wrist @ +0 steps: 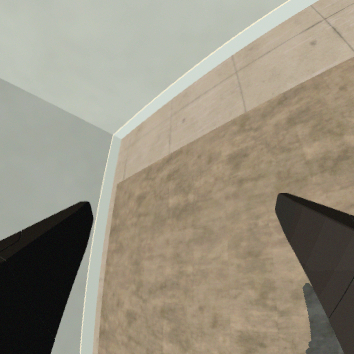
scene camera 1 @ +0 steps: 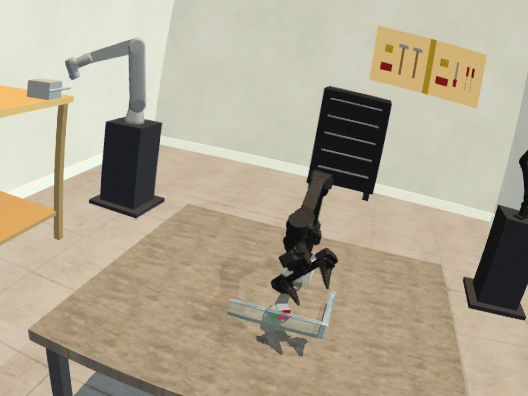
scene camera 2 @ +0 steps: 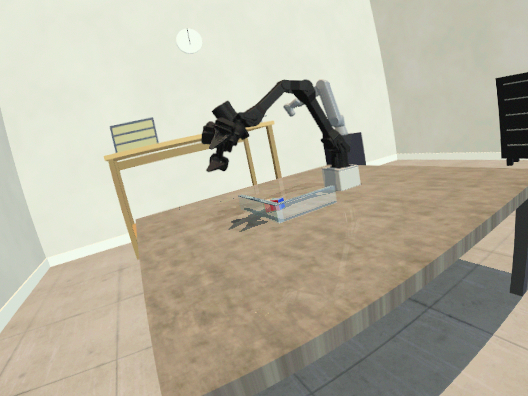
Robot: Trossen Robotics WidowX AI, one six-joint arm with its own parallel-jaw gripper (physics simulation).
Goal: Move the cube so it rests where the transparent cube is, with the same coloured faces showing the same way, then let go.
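Pixels of known places: gripper, fingertip midpoint: (wrist: 185, 206) (scene camera 1: 312, 296) (scene camera 2: 208, 160); arm's base, origin of the base link: (scene camera 2: 340, 166).
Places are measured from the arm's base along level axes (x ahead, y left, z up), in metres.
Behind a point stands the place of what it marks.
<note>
A small cube (scene camera 1: 284, 313) @(x 0.406, y 0.037, z -0.029 m) (scene camera 2: 272, 205) @(x 0.413, y 0.160, z -0.033 m) sits on the table behind the long clear wall in scene camera 1. It shows white on top, with red and green sides there, and red and blue in scene camera 2. A separate transparent cube cannot be told apart from the cube and the clear walls. Neither cube shows in the wrist view. My gripper (scene camera 1: 313, 295) @(x 0.570, y 0.124, z 0.147 m) (scene camera 2: 211, 158) @(x 0.570, y 0.124, z 0.147 m) (wrist: 185, 206) @(x 0.570, y 0.124, z 0.147 m) is open and empty, high above the table and apart from the cube. Its fingers are spread wide and tilted.
Two low clear walls (scene camera 1: 305, 328) @(x 0.415, y 0.114, z -0.057 m) (scene camera 2: 310, 203) @(x 0.284, y 0.174, z -0.061 m) meet in a corner around the cube's area. The arm's white base block (scene camera 2: 342, 178) @(x 0.043, y 0.055, z -0.040 m) stands on the table (scene camera 1: 200, 280) @(x 0.259, y -0.304, z -0.090 m) (scene camera 2: 240, 300) @(x 0.661, y 0.515, z -0.090 m) (wrist: 200, 260) @(x 0.565, y 0.310, z -0.090 m). A dark shadow of the gripper falls beside the walls.
</note>
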